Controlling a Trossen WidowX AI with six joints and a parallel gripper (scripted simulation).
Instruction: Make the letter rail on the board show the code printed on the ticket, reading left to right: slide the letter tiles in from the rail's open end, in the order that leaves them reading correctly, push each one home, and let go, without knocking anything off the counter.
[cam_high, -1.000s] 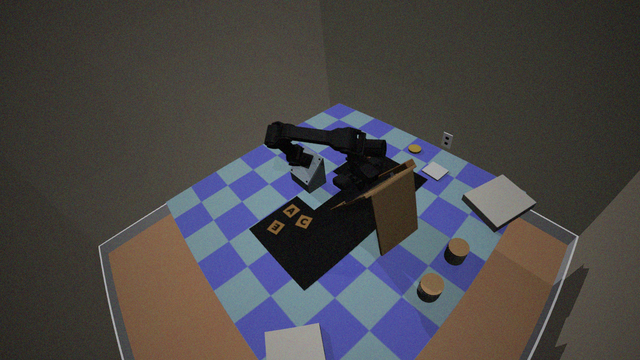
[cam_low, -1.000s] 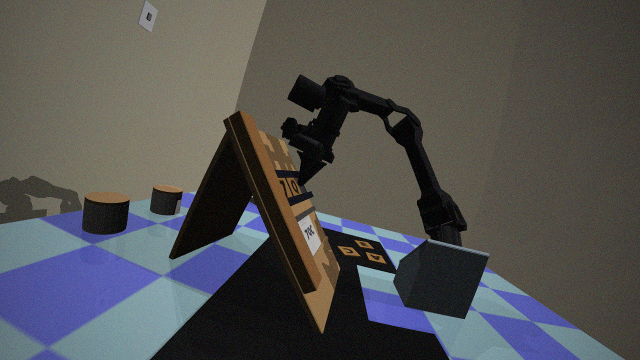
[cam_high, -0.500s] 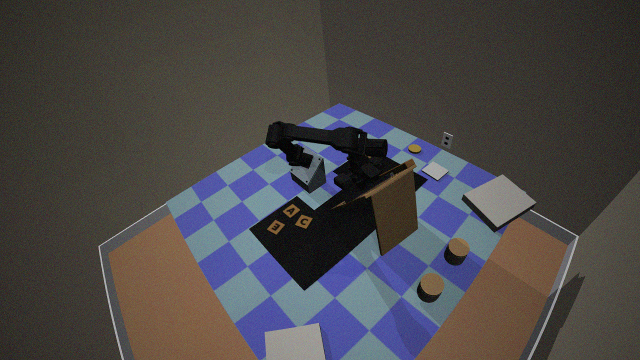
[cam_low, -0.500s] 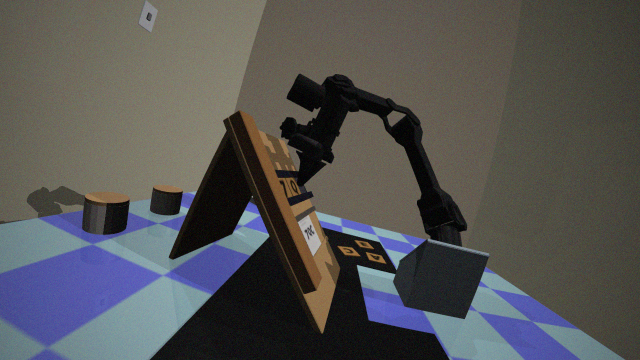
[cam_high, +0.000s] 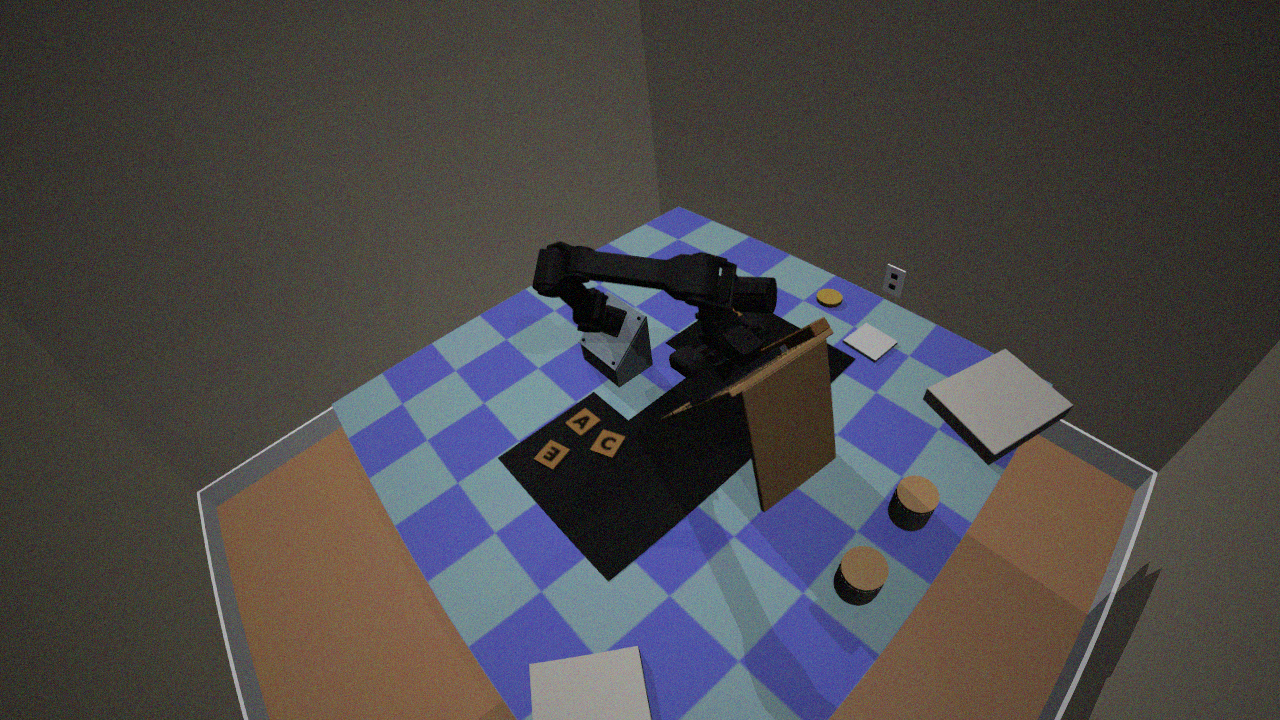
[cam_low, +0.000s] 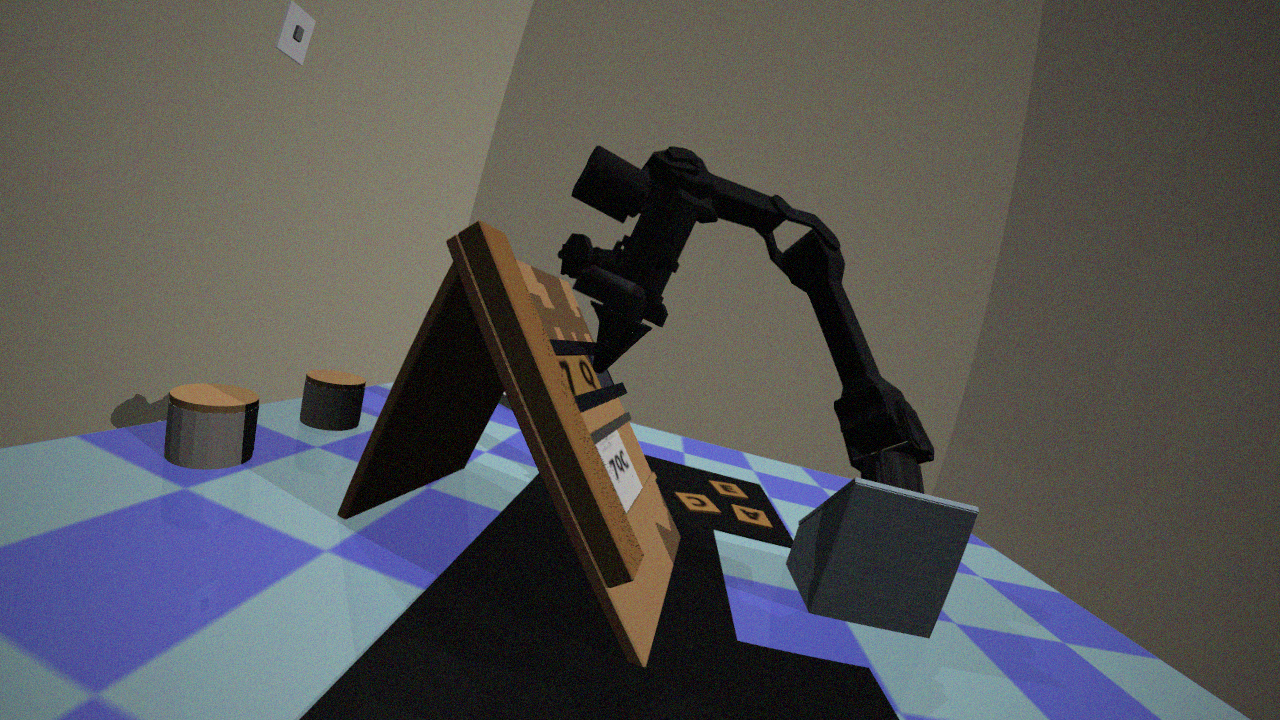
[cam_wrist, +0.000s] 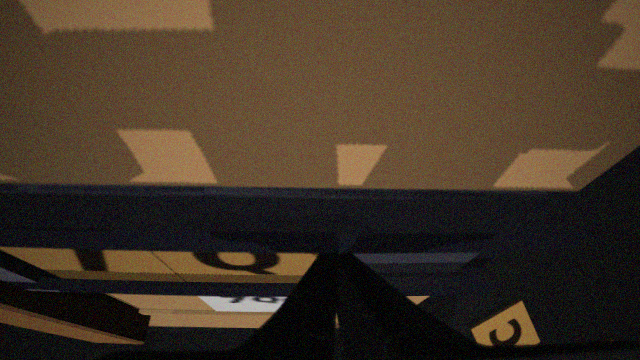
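Now: gripper tip 1 cm short of the q tile and 3 cm to the right of it. From my gripper tip the other things lie so: white ticket: 5 cm behind, 5 cm to the left, 8 cm below; then black mat: 16 cm behind, 4 cm to the left, 18 cm below; then small white plate: 13 cm ahead, 46 cm to the left, 18 cm below.
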